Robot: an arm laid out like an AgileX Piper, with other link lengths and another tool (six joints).
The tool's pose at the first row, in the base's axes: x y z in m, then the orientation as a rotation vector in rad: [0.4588 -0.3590 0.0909 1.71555 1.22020 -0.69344]
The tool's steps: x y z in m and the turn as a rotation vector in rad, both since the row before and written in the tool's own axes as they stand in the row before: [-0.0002 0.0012 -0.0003 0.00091 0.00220 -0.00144]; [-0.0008 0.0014 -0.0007 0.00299 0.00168 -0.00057]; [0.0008 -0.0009 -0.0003 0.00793 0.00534 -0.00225]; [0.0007 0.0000 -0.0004 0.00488 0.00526 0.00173]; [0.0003 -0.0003 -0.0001 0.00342 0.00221 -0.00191]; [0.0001 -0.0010 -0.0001 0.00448 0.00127 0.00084]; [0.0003 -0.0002 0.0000 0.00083 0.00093 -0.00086]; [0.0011 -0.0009 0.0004 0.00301 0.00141 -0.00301]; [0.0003 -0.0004 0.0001 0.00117 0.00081 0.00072]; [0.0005 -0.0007 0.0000 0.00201 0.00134 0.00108]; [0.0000 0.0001 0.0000 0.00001 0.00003 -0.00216]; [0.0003 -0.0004 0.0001 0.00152 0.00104 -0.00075]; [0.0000 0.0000 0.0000 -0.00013 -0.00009 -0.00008]
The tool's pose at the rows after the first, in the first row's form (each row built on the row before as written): [0.4598 -0.3590 0.0916 1.71676 1.22292 -0.69323]; [0.4608 -0.3589 0.0931 1.71983 1.22414 -0.69441]; [0.4602 -0.3582 0.0923 1.72808 1.22868 -0.69728]; [0.4604 -0.3575 0.0919 1.73580 1.22988 -0.69565]; [0.4602 -0.3572 0.0916 1.73883 1.23267 -0.69751]; [0.4593 -0.3569 0.0912 1.74361 1.23205 -0.69927]; [0.4592 -0.3567 0.0909 1.74436 1.23337 -0.69964]; [0.4588 -0.3564 0.0895 1.74606 1.23673 -0.70247]; [0.4585 -0.3563 0.0891 1.74782 1.23641 -0.70226]; [0.4580 -0.3560 0.0885 1.75074 1.23598 -0.70203]; [0.4581 -0.3560 0.0885 1.74967 1.23806 -0.70327]; [0.4578 -0.3559 0.0881 1.75110 1.23924 -0.70399]; [0.4578 -0.3559 0.0881 1.75090 1.23928 -0.70401]
